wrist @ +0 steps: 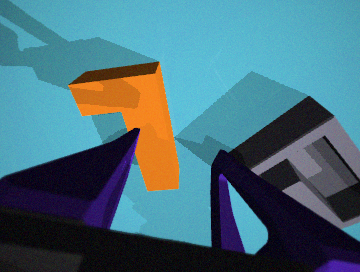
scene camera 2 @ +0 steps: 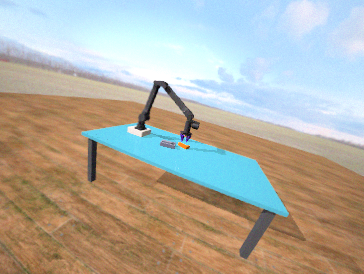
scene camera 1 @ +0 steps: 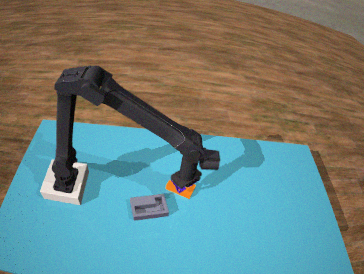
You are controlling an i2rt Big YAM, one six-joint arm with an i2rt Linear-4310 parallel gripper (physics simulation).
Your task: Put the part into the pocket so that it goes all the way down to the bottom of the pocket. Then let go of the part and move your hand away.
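Pixels of known places: gripper, fingertip midpoint: point(wrist: 178, 147) point(scene camera 2: 184, 141) point(scene camera 1: 183, 189); arm's base at its link origin: point(scene camera 2: 140, 128) point(scene camera 1: 66, 180).
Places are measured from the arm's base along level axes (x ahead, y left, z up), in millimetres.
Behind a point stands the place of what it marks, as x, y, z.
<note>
The orange L-shaped part point(scene camera 1: 175, 187) @(460, 61, -27) point(scene camera 2: 184, 146) @(502, 38, -36) point(wrist: 152, 130) @(487, 54, -27) lies on the blue table, beside the grey block with the pocket point(scene camera 1: 149, 216) @(365, -87, -35) point(scene camera 2: 167, 144) @(370, -84, -28) point(wrist: 312, 197) @(357, -36, -21). The part and the block are apart. The pocket is empty where it shows. My gripper point(scene camera 1: 180, 189) @(487, 30, 10) point(scene camera 2: 185, 140) @(487, 30, 10) point(wrist: 178, 147) @(487, 30, 10) is open, with purple fingers pointing down over the part. In the wrist view the left fingertip overlaps the inner edge of the part's long leg, and the right fingertip is off to its right, near the block. Whether the fingers touch the part is hard to tell.
The arm's white base point(scene camera 1: 62, 195) @(5, -75, -1) point(scene camera 2: 138, 132) @(34, -76, -18) stands at the left of the blue table point(scene camera 1: 240, 225) @(741, -91, -57) point(scene camera 2: 220, 172) @(880, -181, -57). The block lies between the base and the part, close on the gripper's base side. Arm shadows fall across the table.
</note>
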